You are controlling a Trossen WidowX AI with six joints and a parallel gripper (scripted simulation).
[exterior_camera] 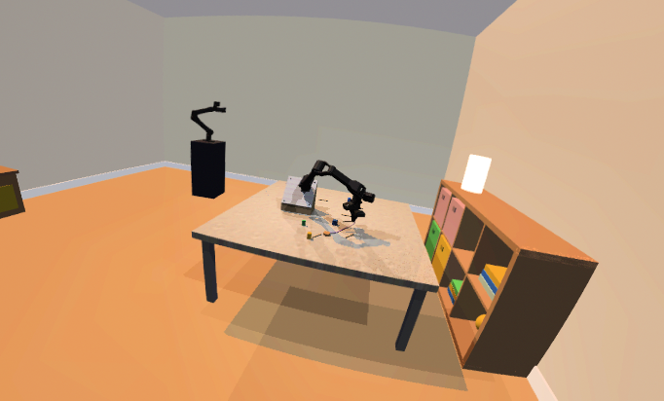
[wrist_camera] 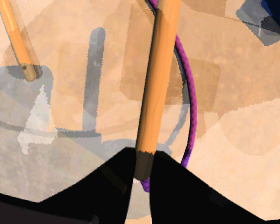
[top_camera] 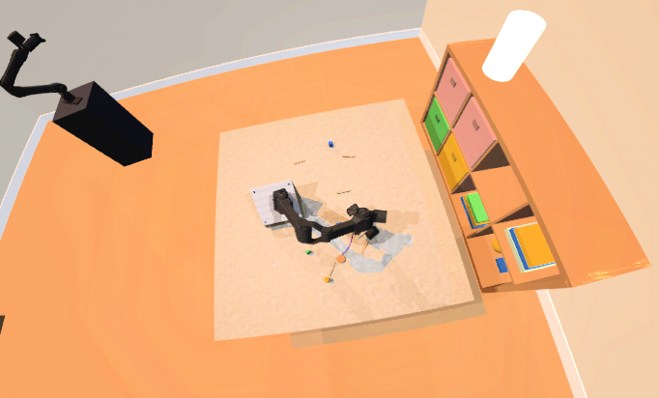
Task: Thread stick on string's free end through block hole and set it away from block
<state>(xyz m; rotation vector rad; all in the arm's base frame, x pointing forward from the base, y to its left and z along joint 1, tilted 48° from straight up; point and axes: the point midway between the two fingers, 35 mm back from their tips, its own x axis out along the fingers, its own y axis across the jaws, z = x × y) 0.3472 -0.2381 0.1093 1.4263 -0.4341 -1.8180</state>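
The blue block lies 11 cm behind my gripper tip, 5 cm to the left of it and 4 cm below it. From my gripper tip the other things lie so: thin wooden stick: 2 cm behind, 1 cm to the right; then green piece: 31 cm behind, 4 cm to the right, 4 cm below; then round wooden button: 15 cm behind, 12 cm to the right, 5 cm below.
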